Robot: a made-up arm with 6 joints.
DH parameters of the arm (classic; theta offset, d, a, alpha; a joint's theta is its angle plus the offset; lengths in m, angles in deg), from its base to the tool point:
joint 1: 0 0.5 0.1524 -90
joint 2: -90 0 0.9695 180
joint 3: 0 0 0.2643 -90
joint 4: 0 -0.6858 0 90
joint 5: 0 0 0 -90
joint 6: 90 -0.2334 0 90
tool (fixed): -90 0 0 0
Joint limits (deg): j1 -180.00..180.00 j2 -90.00..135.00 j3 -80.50..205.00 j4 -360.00..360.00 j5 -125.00..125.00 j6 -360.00..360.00
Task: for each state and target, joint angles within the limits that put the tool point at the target. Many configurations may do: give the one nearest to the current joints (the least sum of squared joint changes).
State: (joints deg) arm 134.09 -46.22 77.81 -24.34 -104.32 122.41
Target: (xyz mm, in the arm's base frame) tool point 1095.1 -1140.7 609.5
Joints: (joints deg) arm 137.69 -84.28 89.43 -28.86 -70.89 122.41
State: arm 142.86 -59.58 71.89 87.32 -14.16 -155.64
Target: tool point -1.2 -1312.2 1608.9
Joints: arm 88.19 -69.80 39.92 84.46 -9.95 -155.64
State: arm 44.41 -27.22 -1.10 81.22 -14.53 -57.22
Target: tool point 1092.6 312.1 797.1
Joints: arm 19.52 16.92 -40.54 79.12 -18.05 -57.22
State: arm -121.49 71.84 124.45 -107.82 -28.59 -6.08
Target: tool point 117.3 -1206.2 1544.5
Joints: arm -91.17 82.31 146.91 -108.12 -39.79 -6.08
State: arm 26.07 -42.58 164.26 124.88 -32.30 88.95
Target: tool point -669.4 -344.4 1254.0
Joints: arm 18.74 1.08 172.97 125.08 -35.54 88.95
